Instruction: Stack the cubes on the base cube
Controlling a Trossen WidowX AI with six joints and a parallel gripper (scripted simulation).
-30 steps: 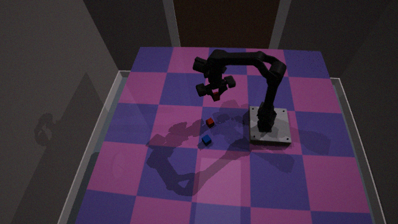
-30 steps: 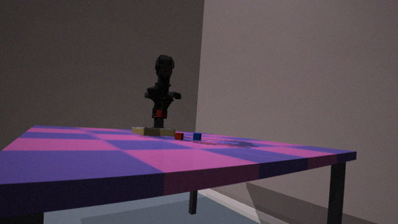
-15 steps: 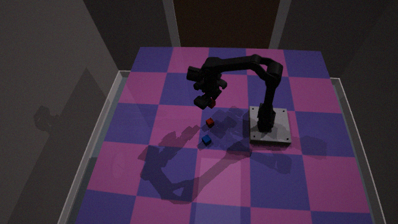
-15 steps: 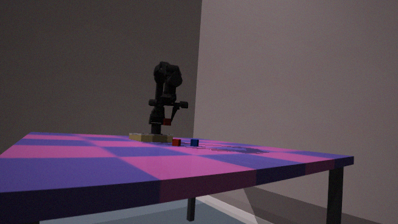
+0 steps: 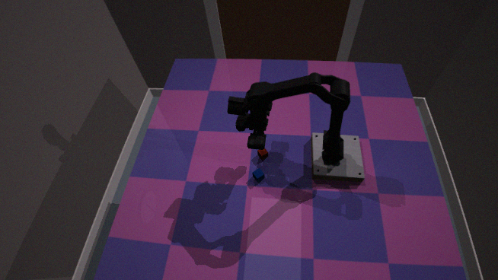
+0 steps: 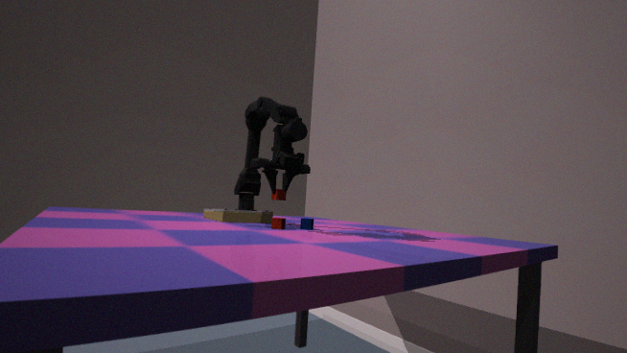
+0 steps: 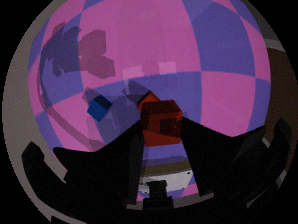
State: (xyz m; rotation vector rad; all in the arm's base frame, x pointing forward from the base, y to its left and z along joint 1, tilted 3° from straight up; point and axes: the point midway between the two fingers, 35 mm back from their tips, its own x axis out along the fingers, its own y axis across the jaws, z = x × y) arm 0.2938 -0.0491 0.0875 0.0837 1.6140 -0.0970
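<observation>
Right now my gripper tip is 10 mm short of the blue base cube, 120 mm to the right of it and 90 mm above it.
</observation>
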